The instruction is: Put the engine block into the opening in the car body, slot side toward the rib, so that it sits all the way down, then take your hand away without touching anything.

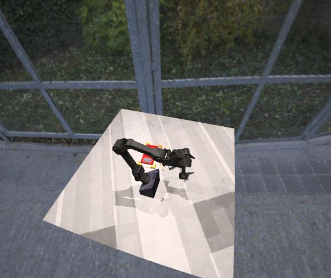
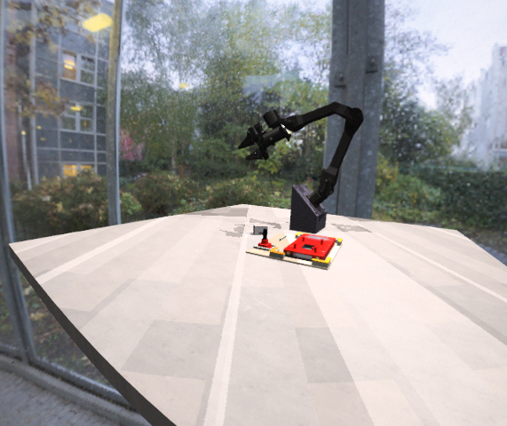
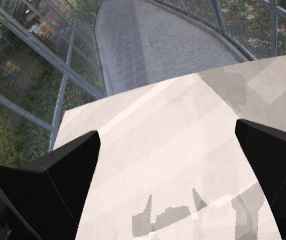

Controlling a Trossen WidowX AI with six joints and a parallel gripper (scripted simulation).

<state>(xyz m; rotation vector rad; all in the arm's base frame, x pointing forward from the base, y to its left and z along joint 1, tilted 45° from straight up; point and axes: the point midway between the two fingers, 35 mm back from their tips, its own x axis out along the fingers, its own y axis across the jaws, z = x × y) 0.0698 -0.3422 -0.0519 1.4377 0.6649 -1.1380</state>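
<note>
Right now the engine block is 290 mm below my gripper tip, 180 mm to the left of it and 130 mm ahead of it. Also, from my gripper tip: black peg 270 mm to the left, 270 mm below, 270 mm ahead.
</note>
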